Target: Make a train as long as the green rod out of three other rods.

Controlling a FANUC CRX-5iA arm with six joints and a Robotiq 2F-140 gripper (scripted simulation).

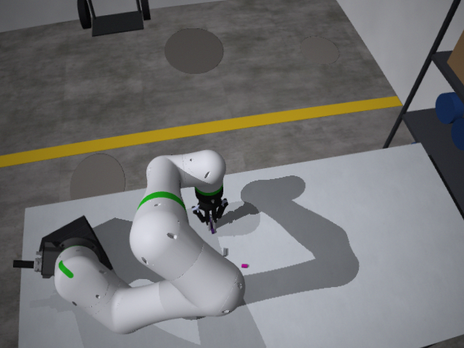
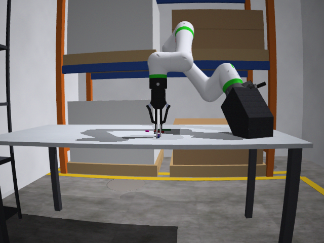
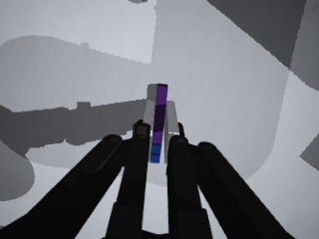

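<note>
The purple rod is 3 cm below my hand. Round my hand: red rod: 3 cm ahead, 16 cm to the right, 3 cm below; magenta rod: 10 cm ahead, 18 cm to the right, 3 cm below; grey rod: 4 cm ahead, 11 cm to the right, 3 cm below.
</note>
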